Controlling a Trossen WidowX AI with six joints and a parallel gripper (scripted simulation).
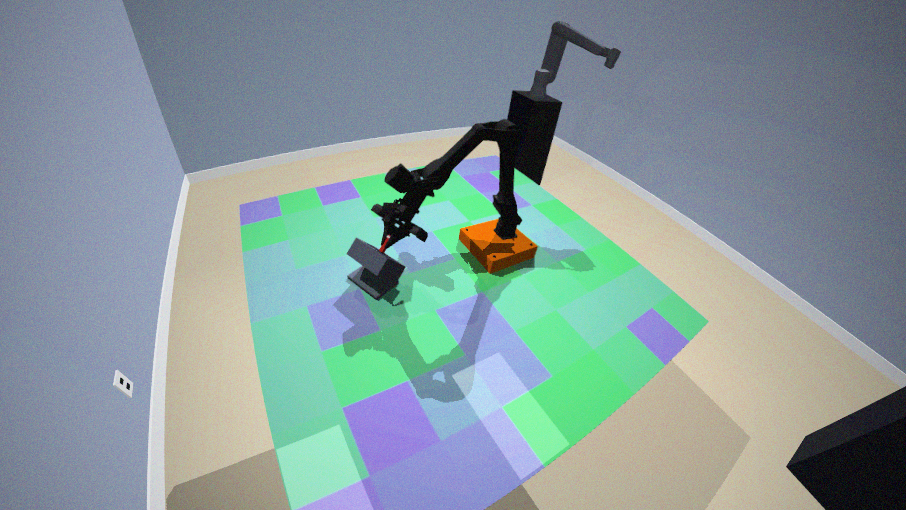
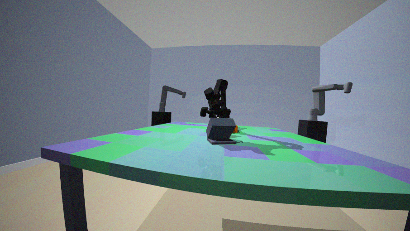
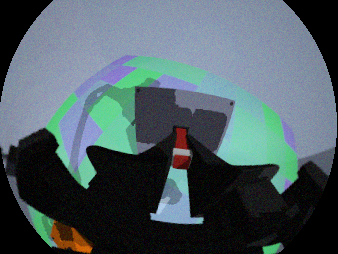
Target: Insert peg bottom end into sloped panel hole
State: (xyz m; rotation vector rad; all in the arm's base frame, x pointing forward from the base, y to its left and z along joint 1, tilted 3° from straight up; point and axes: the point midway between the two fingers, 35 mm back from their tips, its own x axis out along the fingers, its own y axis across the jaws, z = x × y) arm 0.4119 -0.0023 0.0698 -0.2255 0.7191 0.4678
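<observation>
Right now my gripper tip is 10 mm past the red peg, 10 mm to the left of it and 10 mm below it. Also, from my gripper tip: dark grey sloped panel: 30 mm ahead, 10 mm to the left, 30 mm below.
</observation>
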